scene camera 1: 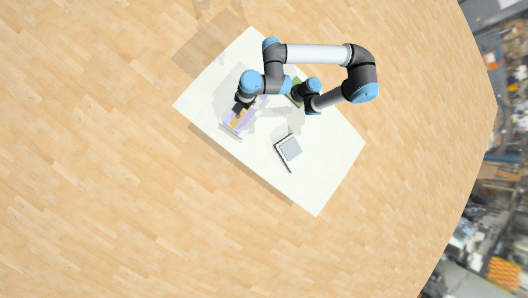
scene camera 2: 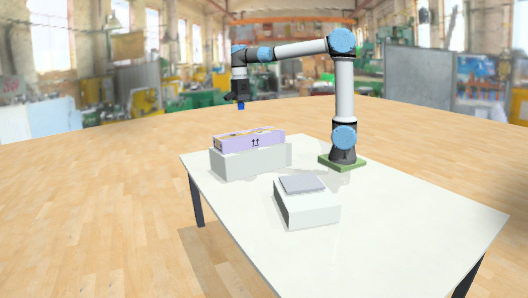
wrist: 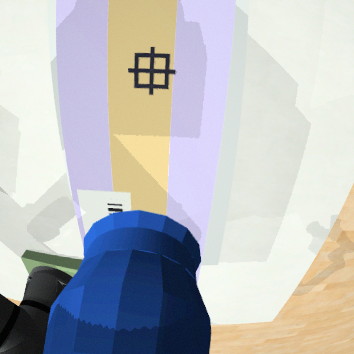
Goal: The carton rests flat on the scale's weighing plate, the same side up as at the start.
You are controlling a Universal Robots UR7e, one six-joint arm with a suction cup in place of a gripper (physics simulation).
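Frame: origin at the arm's base, x back, y right, z up, level; millimetres.
Where they show: hand, tool point: [scene camera 2: 241, 109] [wrist: 140, 259]; arm's base, link origin: [scene camera 1: 298, 93] [scene camera 2: 342, 159] [wrist: 57, 284].
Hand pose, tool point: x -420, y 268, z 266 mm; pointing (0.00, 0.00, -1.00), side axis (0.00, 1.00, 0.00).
Observation:
Things, the pixels of their top centre, and the offset from my tool point. Level surfaces: height alone.
- long lilac carton, top centre: [wrist: 139, 173] [scene camera 2: 248, 132] [scene camera 1: 246, 106] dx +26, dy -17, dz -116 mm
- pale block, top centre: [wrist: 146, 150] [scene camera 2: 249, 144] [scene camera 1: 245, 108] dx +26, dy -18, dz -177 mm
- scale, top centre: [scene camera 2: 304, 186] [scene camera 1: 294, 153] dx -7, dy -500, dz -208 mm
- white table, surface height: dz -295 mm
The long lilac carton [scene camera 1: 245, 123] [scene camera 2: 235, 145] [wrist: 205, 165] lies flat on a pale block [scene camera 2: 250, 163] [wrist: 225, 175]. A tan strip with a dark crossed-square mark runs along its top, and a white barcode label shows in the wrist view. Double arrows on its side point up. My gripper, a blue suction cup [scene camera 2: 241, 106] [wrist: 142, 235], is open and hangs above the carton, with a gap between them in scene camera 2. The cup is hidden in scene camera 1. The scale [scene camera 2: 314, 215] stands apart from the block, with its grey weighing plate [scene camera 1: 290, 149] [scene camera 2: 301, 184] bare.
The white table [scene camera 1: 327, 175] [scene camera 2: 395, 235] carries the block, the scale and the arm's green base plate [scene camera 2: 327, 162] [wrist: 45, 262]. The block and carton stand near one end of the table. The arm's upper links stretch high above the table from the base to the carton.

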